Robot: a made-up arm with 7 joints.
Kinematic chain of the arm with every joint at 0, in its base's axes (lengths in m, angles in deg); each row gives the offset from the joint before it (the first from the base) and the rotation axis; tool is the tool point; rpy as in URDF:
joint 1: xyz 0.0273 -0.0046 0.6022 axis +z
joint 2: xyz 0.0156 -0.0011 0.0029 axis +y
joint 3: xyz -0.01 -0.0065 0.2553 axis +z
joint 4: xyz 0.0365 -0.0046 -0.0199 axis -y
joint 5: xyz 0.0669 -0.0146 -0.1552 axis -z
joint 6: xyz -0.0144 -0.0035 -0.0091 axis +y
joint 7: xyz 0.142 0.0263 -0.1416 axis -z
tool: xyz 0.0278 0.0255 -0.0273 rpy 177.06 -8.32 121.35
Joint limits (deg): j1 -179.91..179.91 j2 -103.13..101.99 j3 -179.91..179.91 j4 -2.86..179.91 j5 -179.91..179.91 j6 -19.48..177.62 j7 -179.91..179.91
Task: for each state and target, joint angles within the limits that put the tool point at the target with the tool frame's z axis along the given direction. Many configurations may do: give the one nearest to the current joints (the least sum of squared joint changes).
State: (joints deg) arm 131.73 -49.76 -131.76 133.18 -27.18 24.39 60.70
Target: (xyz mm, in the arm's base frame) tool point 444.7 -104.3 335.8 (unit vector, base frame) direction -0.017 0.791 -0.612
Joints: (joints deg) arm 122.32 -78.02 -134.82 98.03 -9.73 66.20 55.81
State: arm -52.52 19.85 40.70 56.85 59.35 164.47 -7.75
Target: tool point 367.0 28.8 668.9 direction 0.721 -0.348 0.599
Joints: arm -45.58 56.03 30.71 8.37 101.54 161.77 11.84
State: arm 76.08 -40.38 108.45 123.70 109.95 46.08 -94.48
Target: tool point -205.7 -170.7 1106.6 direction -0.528 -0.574 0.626
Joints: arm 76.33 -34.14 96.89 148.47 134.47 3.42 -87.18
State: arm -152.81 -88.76 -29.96 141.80 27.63 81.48 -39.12
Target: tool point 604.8 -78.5 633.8 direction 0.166 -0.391 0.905
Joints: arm -179.91 -97.75 -30.94 175.45 47.06 79.72 -23.92
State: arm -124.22 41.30 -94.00 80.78 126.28 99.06 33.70
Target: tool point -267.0 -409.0 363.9 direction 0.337 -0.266 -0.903
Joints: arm -89.79 90.41 -79.25 95.33 98.82 101.67 36.99
